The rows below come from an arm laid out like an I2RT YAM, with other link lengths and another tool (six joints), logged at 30 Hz.
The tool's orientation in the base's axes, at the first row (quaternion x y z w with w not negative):
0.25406, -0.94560, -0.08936, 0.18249
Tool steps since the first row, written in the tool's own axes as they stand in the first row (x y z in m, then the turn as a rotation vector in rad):
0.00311, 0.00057, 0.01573, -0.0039, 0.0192, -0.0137
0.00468, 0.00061, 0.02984, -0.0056, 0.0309, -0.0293
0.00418, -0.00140, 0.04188, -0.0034, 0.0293, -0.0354
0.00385, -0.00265, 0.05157, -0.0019, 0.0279, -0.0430
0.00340, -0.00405, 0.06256, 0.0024, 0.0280, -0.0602
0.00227, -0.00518, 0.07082, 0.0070, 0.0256, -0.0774
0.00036, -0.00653, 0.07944, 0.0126, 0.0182, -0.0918
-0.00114, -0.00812, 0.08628, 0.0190, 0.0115, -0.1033
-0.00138, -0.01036, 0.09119, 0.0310, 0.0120, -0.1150
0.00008, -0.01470, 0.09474, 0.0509, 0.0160, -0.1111
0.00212, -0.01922, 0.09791, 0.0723, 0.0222, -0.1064
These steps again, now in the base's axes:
-0.00890, 0.00009, -0.01335, -0.0001, 0.0174, 0.0164
-0.01569, 0.00040, -0.02581, 0.0021, 0.0271, 0.0333
-0.01909, -0.00015, -0.03754, 0.0034, 0.0241, 0.0391
-0.02205, -0.00031, -0.04685, 0.0058, 0.0215, 0.0462
-0.02535, -0.00044, -0.05743, 0.0090, 0.0181, 0.0633
-0.02716, -0.00019, -0.06565, 0.0131, 0.0124, 0.0798
-0.02839, 0.00029, -0.07448, 0.0176, 0.0021, 0.0928
-0.02914, 0.00022, -0.08162, 0.0199, -0.0078, 0.1035
-0.02986, -0.00119, -0.08678, 0.0146, -0.0144, 0.1179
-0.03048, -0.00538, -0.09074, -0.0047, -0.0209, 0.1214
-0.03133, -0.01005, -0.09422, -0.0265, -0.0262, 0.1251

